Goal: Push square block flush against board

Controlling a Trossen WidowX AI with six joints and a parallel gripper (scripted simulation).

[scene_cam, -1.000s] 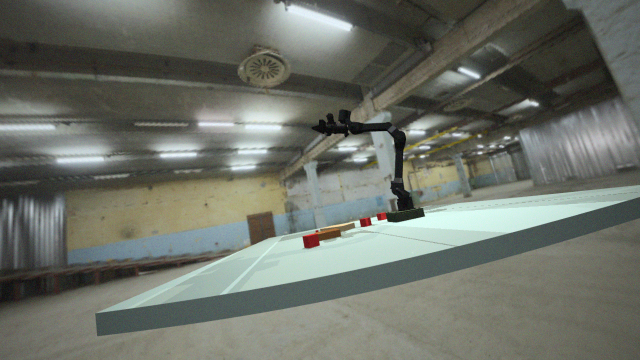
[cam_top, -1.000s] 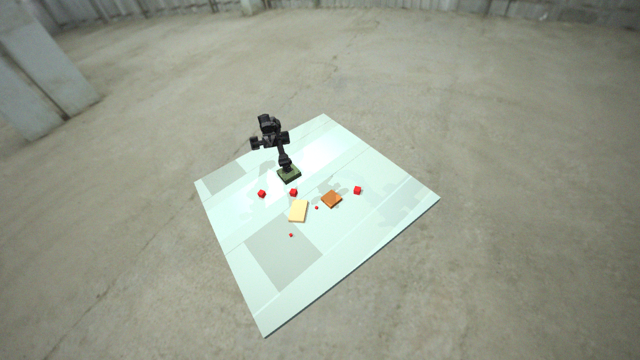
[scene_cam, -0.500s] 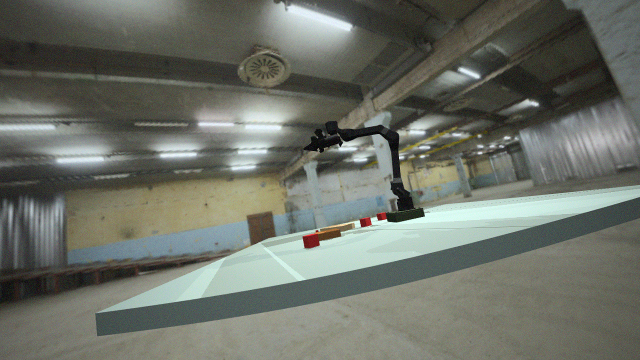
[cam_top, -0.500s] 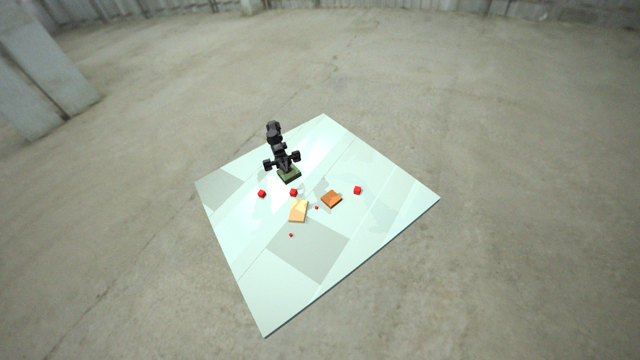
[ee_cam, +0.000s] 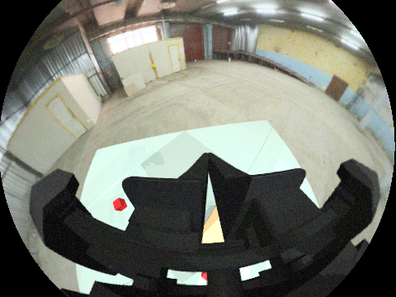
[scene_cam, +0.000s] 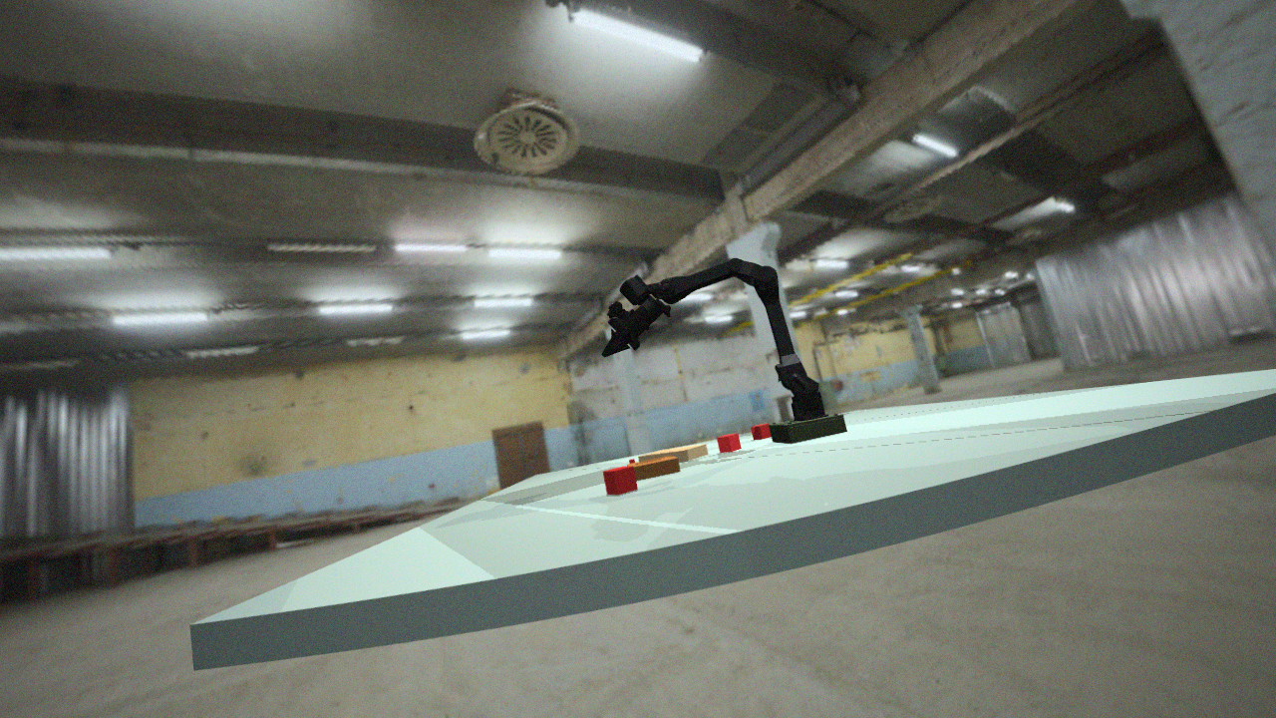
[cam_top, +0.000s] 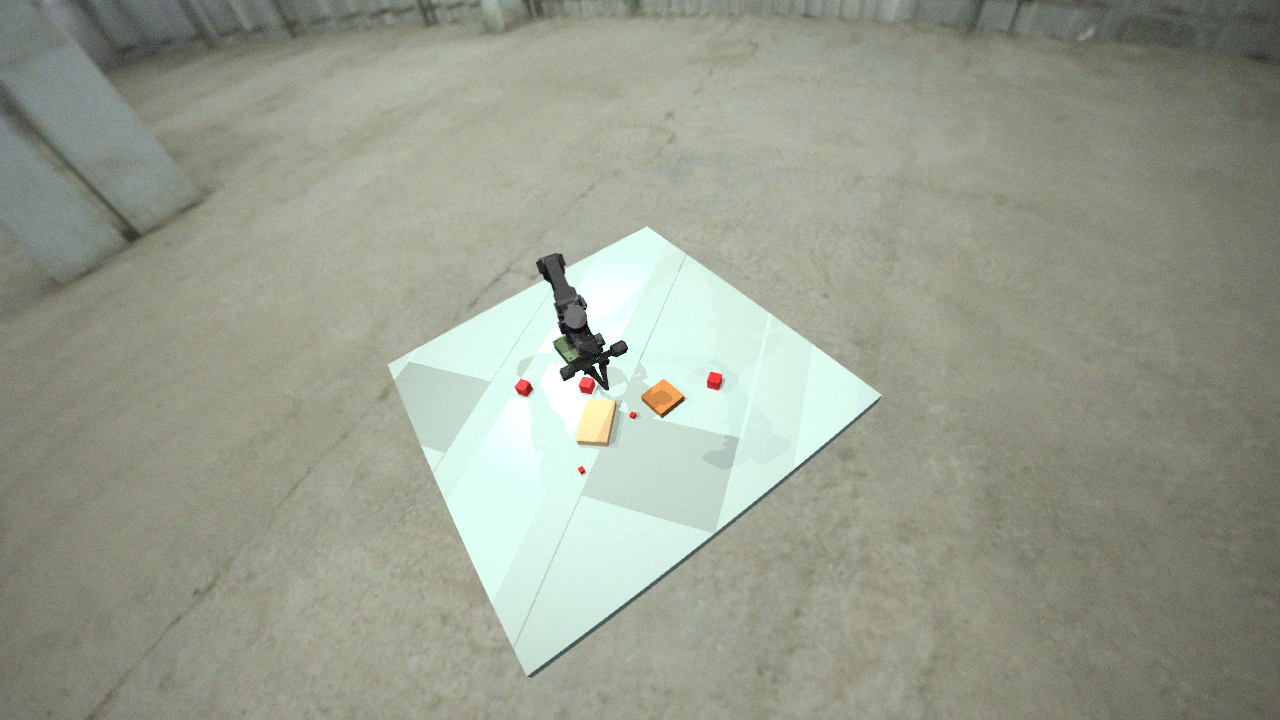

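Now: the orange square block 60 mm behind my gripper tip, 210 mm to the left of it and 300 mm below it. Also, from my gripper tip: pale wooden board: 140 mm behind, 10 mm to the right, 300 mm below.
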